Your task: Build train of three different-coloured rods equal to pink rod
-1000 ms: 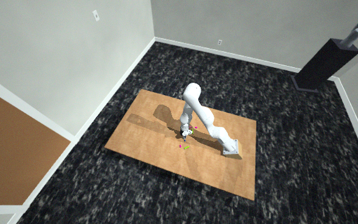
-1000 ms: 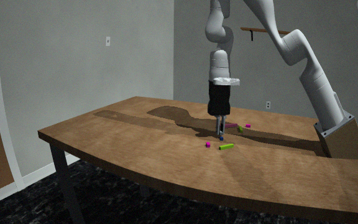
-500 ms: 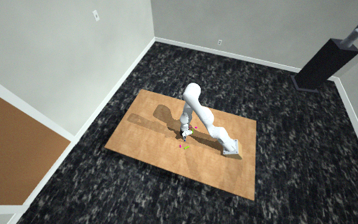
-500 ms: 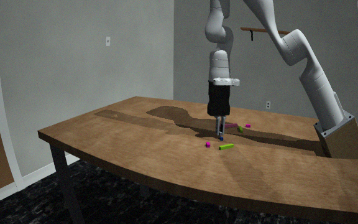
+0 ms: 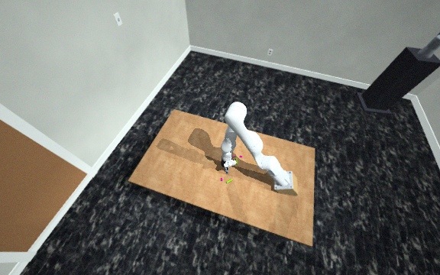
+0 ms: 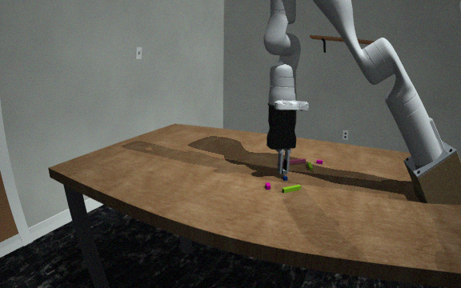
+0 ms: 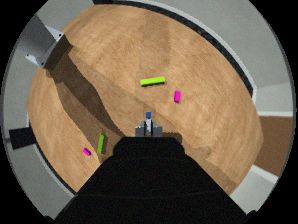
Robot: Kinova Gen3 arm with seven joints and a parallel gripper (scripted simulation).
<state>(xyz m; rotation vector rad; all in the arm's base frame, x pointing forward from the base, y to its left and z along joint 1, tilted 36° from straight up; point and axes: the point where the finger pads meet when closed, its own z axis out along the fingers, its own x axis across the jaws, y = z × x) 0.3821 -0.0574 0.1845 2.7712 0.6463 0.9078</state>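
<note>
Now: hand 10 mm above the grey rod. The rest, counted from my hand: blue rod (30 mm below, 20 mm to the left, 10 mm behind); then pink rod (120 mm to the right, 30 mm below, 20 mm behind).
</note>
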